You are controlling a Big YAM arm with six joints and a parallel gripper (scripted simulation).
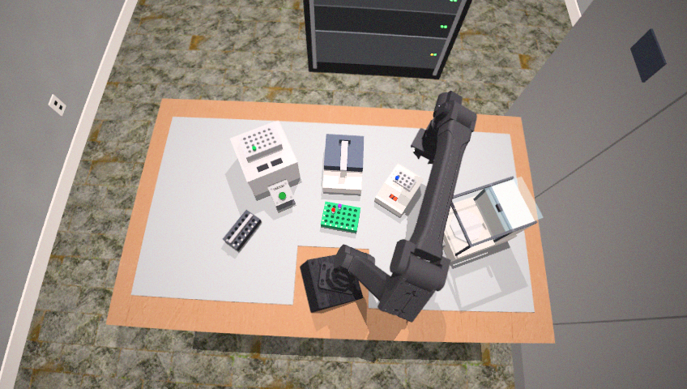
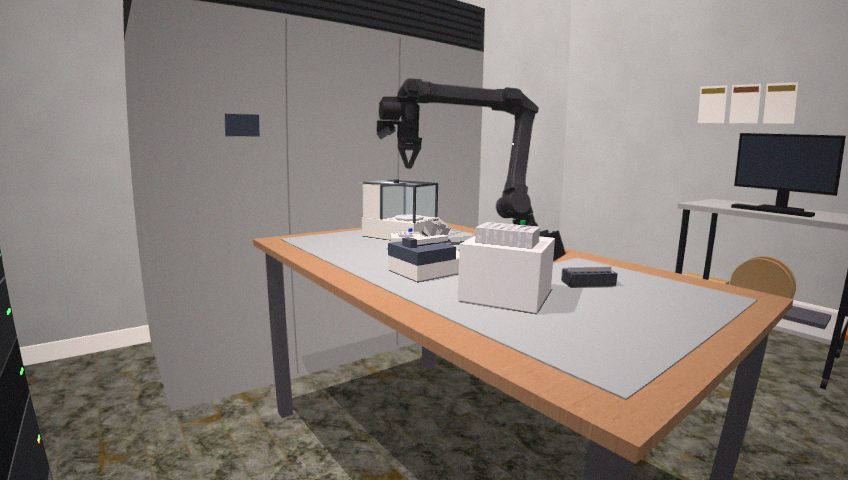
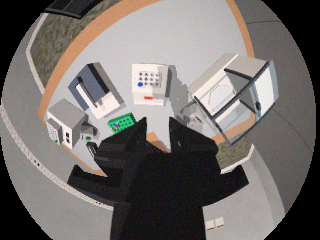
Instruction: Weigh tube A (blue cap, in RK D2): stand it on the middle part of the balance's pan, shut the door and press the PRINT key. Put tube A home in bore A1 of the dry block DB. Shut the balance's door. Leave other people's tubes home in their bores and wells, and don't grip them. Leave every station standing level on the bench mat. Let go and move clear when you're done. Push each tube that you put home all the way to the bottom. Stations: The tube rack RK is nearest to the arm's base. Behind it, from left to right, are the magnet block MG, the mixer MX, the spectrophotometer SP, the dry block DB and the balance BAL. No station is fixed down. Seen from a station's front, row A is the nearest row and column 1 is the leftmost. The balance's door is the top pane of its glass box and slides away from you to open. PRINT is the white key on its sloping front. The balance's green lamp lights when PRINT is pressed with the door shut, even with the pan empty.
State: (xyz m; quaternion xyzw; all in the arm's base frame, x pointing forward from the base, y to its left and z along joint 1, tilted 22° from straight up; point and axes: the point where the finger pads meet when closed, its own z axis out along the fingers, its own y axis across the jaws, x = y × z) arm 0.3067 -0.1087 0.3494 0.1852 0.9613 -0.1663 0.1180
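Now: the balance door 28 cm to the right of my hand, 9 cm behind it and 7 cm below it. Round my hand: green rack RK: 27 cm below, 23 cm to the left, 12 cm behind; then white print key: 21 cm below, 19 cm behind, 6 cm to the right; then dry block DB: 25 cm below, 3 cm to the left.
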